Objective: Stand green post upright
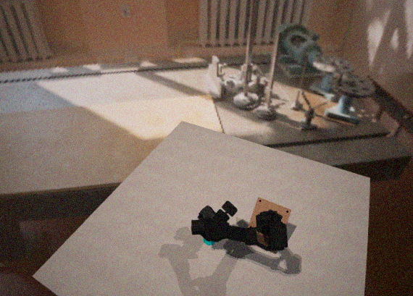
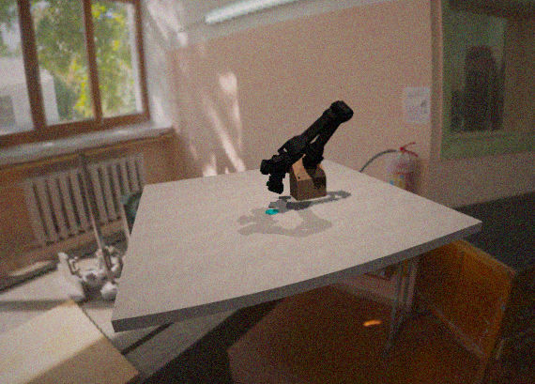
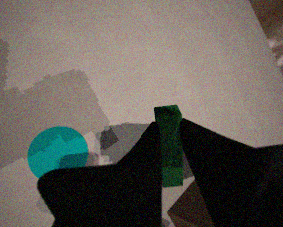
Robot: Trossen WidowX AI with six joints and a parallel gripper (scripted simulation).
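Now: the cyan circle 10 mm ahead of my gripper tip, 60 mm to the left of it and 110 mm below it. Round my gripper tip: green post 20 mm behind, 10 mm below.
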